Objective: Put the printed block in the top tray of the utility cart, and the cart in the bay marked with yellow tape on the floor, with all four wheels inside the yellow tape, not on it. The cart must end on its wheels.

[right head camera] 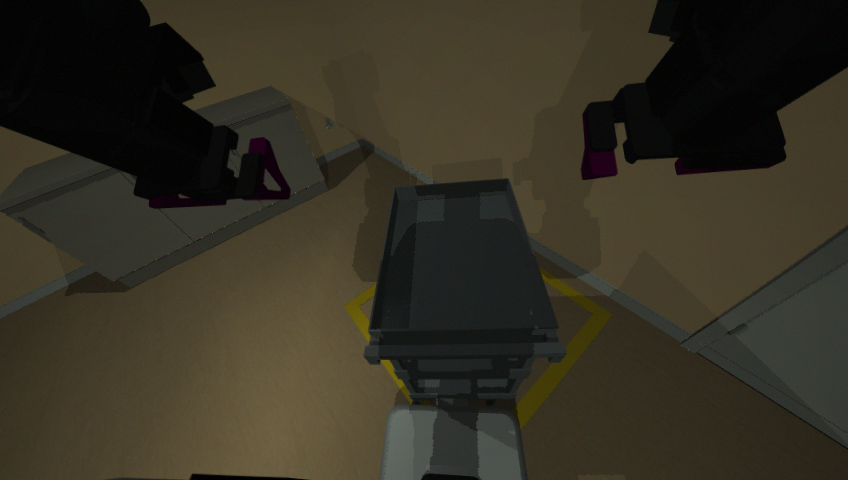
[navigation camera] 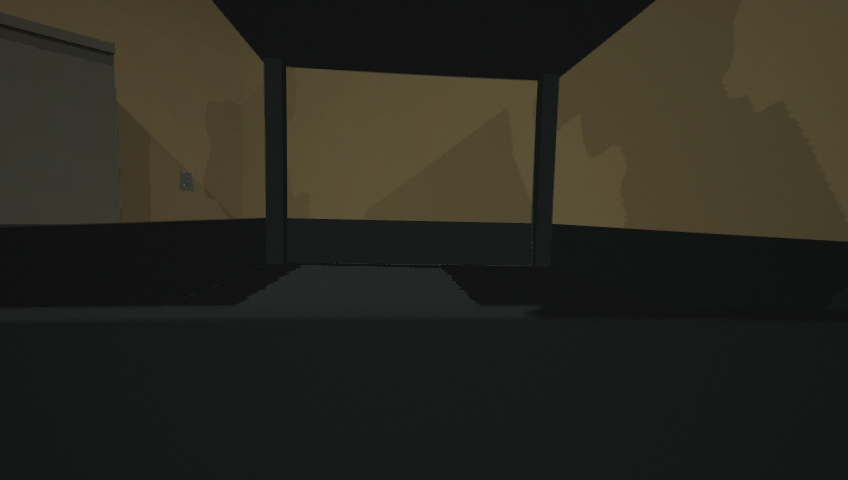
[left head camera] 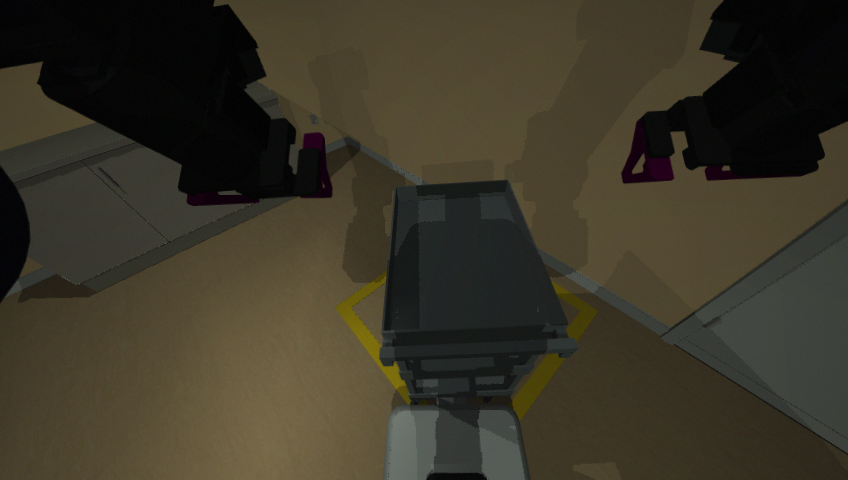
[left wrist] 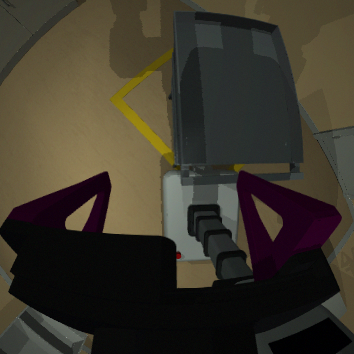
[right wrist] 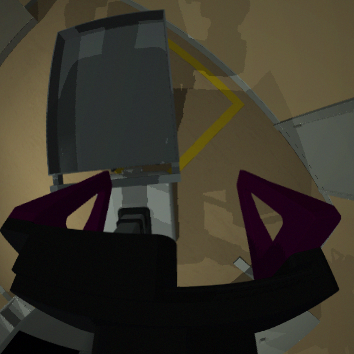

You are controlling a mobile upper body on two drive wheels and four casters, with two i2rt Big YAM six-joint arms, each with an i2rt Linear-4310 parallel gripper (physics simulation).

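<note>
The grey utility cart (left head camera: 476, 347) (right head camera: 464, 352) (left wrist: 240, 178) stands upright over the yellow tape (left head camera: 360, 328) (right head camera: 561, 365) (left wrist: 142, 126) (right wrist: 212, 129), turned relative to the tape square. Its near wheels show close to the tape; whether every wheel is inside is hidden. No block shows in its top tray (left head camera: 476, 267) (right wrist: 120, 110), and the printed block does not show in any view. My left gripper (left head camera: 270, 196) (right head camera: 235, 197) (left wrist: 173, 178) is open and empty, up and left of the cart. My right gripper (left head camera: 693, 175) (right head camera: 648, 169) (right wrist: 173, 177) is open and empty, up and right.
My base (left head camera: 455, 428) (right head camera: 452, 428) is very close to the cart's near end. A cabinet (left head camera: 130, 208) (right head camera: 107, 226) stands at the left, and a pale flat-fronted unit (left head camera: 791, 321) (right head camera: 803, 333) at the right. Walls meet behind the cart. The cart's lower tray (navigation camera: 416, 386) fills the navigation view's lower part.
</note>
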